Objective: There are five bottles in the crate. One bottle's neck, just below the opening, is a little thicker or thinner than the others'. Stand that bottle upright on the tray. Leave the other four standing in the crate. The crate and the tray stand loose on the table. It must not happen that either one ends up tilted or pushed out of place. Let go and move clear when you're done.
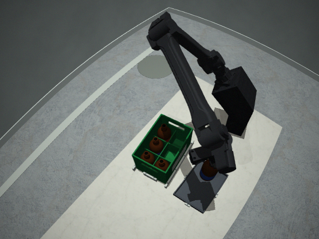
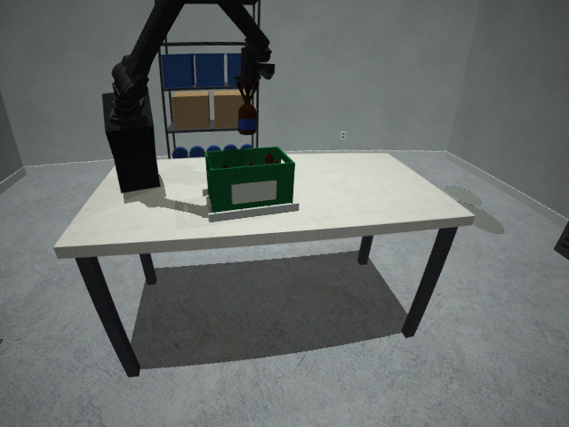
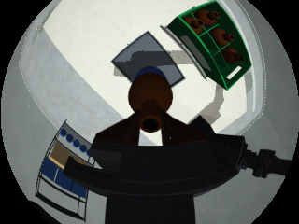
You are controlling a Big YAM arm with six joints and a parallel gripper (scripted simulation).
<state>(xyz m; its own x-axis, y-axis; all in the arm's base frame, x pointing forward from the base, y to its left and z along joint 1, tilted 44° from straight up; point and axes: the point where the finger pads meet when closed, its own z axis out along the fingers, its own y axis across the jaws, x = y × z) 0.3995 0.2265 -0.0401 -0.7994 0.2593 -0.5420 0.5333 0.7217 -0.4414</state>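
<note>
Now: hand 320 mm above the tray. Round my hand: crate 270 mm to the right, 250 mm below.
</note>
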